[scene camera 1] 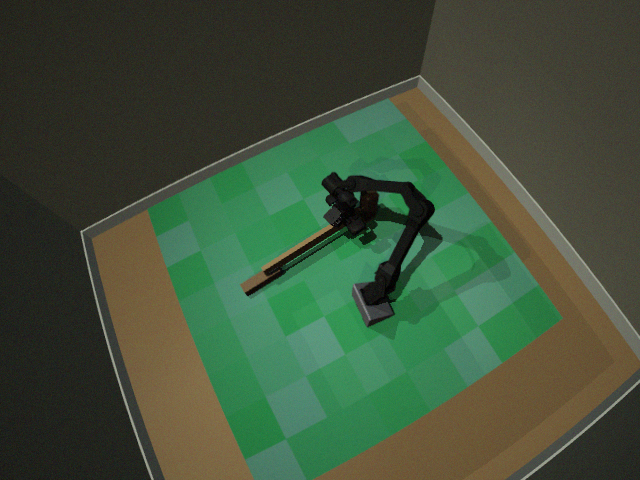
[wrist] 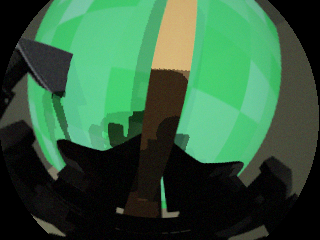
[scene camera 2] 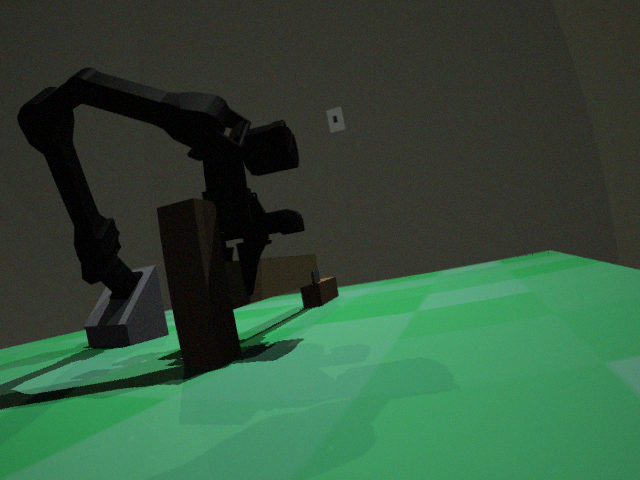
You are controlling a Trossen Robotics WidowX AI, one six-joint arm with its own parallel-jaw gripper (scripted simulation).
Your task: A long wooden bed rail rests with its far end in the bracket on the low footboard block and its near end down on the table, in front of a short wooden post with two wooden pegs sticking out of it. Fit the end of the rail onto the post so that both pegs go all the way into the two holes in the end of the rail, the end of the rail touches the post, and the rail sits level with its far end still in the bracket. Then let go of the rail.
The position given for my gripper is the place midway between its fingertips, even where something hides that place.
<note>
I see my gripper (scene camera 2: 243, 296) and a wooden rail (scene camera 2: 278, 275).
The wooden rail is seen too in scene camera 1 (scene camera 1: 329, 230). My gripper shows as well in scene camera 1 (scene camera 1: 345, 222) and in the wrist view (wrist: 153, 136).
</note>
